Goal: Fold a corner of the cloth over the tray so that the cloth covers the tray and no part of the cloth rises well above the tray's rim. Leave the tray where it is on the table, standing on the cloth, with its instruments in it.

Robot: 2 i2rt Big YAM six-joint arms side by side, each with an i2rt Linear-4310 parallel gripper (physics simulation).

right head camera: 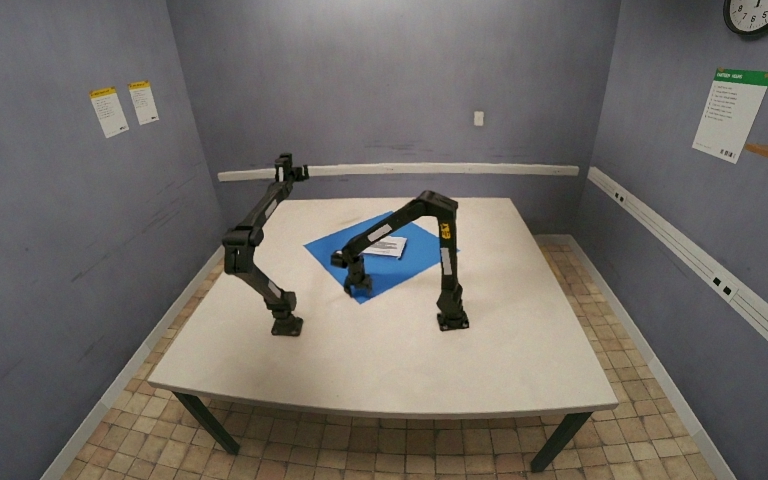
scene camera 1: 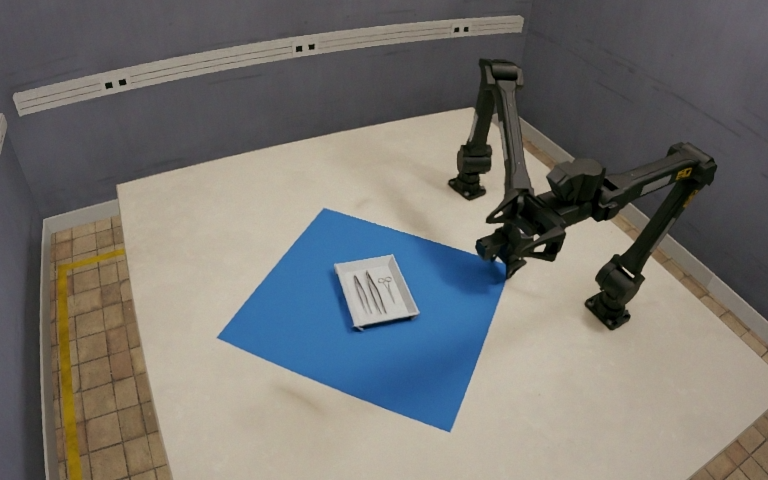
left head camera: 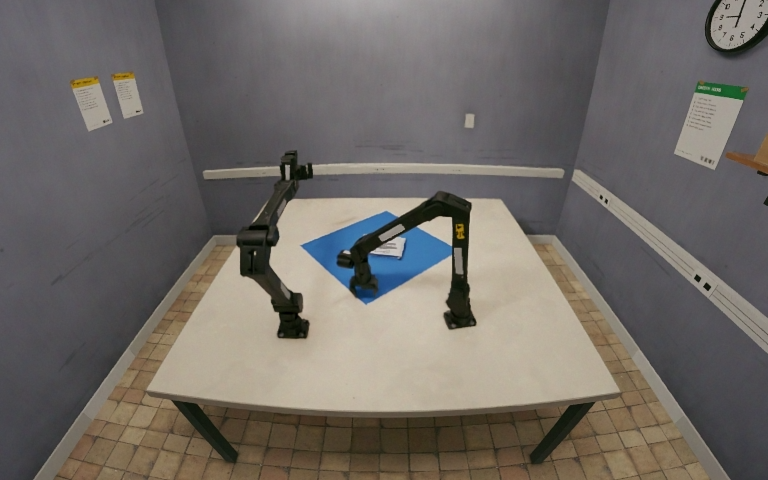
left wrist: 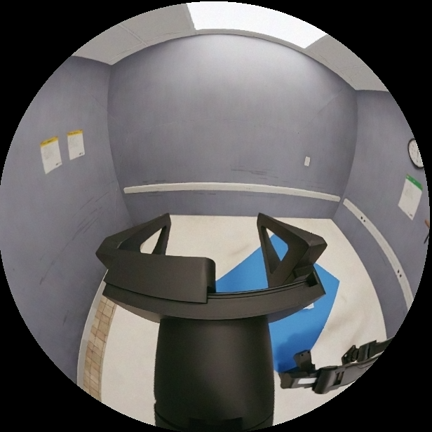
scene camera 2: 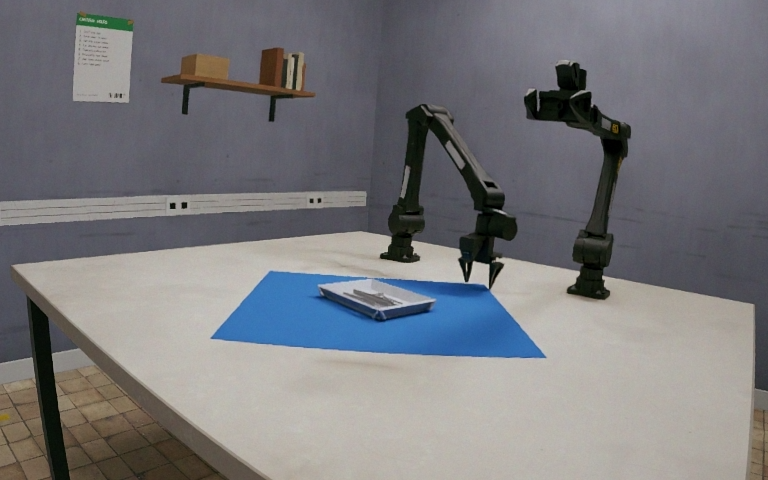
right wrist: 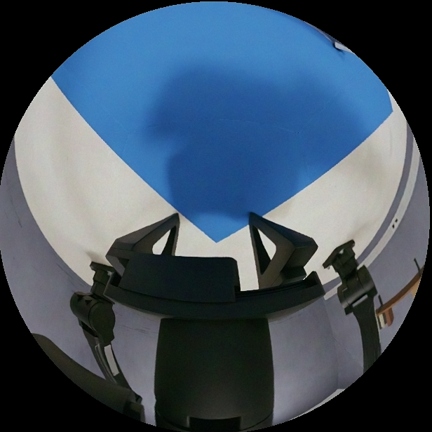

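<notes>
The blue cloth (left head camera: 419, 266) (right head camera: 402, 270) (scene camera 1: 283, 316) (scene camera 2: 464, 339) (right wrist: 225, 50) lies flat and unfolded, one corner toward the arm bases. The white tray (left head camera: 400, 249) (scene camera 1: 403, 277) (scene camera 2: 404, 310) stands upright near the middle of the cloth; two tweezers and scissors lie in it. My right gripper (left head camera: 365, 294) (right head camera: 359, 294) (scene camera 2: 478, 284) (right wrist: 213, 217) is partly open, pointing down low over the near corner. In the right wrist view that corner's tip shows between the fingers, not pinched. My left gripper (scene camera 2: 555, 107) (left wrist: 213, 217) is wide open, empty and raised high, away from the cloth.
The cloth lies on a pale table (left head camera: 351, 362) (scene camera 1: 538, 407). In scene camera 1 the raised left arm overlaps the right gripper and partly hides it. A wall shelf (scene camera 2: 243, 86) with a box and books hangs behind the table in scene camera 2.
</notes>
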